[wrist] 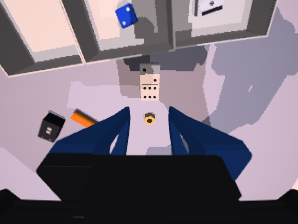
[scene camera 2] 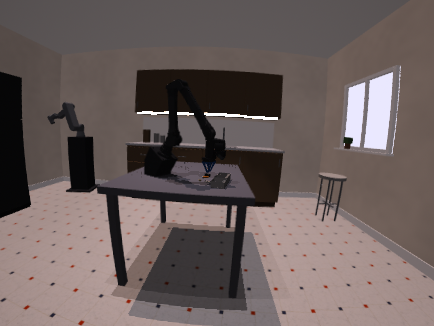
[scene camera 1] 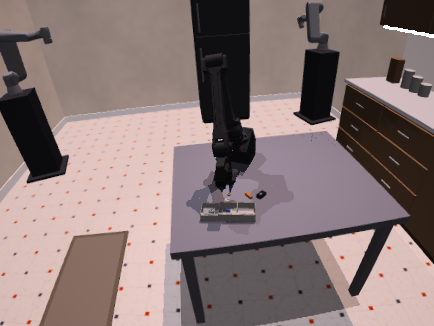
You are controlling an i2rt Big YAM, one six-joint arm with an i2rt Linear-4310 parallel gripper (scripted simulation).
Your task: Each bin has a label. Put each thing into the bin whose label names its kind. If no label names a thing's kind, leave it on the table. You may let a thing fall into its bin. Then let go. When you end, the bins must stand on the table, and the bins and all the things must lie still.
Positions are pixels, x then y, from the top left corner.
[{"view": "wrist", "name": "gripper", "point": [149, 112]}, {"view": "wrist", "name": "domino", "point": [149, 73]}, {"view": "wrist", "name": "bin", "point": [42, 42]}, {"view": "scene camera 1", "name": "bin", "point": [246, 210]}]
